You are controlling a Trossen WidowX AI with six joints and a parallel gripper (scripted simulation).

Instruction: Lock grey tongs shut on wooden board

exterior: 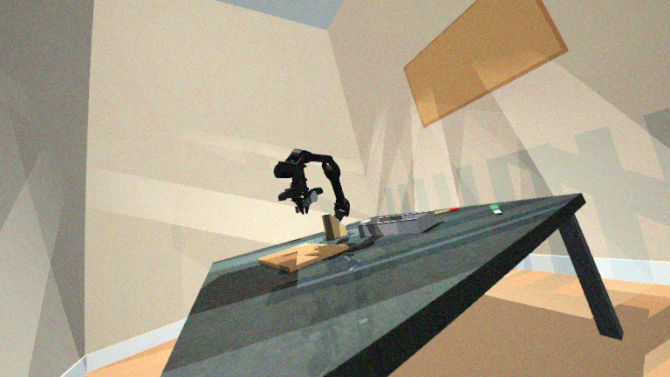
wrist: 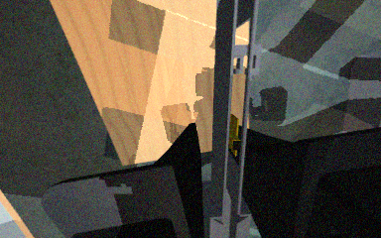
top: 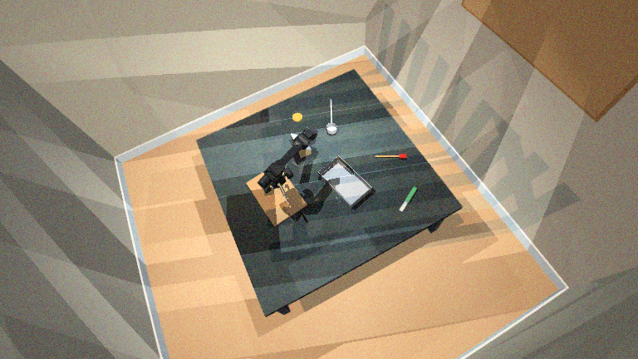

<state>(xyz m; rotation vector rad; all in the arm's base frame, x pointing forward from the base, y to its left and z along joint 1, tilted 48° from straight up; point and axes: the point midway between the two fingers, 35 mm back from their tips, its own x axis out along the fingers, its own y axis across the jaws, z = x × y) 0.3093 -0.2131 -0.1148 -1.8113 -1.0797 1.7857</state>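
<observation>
My gripper tip is now 4 cm past the wooden board, 4 cm to the left of it and 15 cm above it. From my gripper tip the other things lie so: roasting tin 5 cm ahead, 39 cm to the left, 13 cm below.
</observation>
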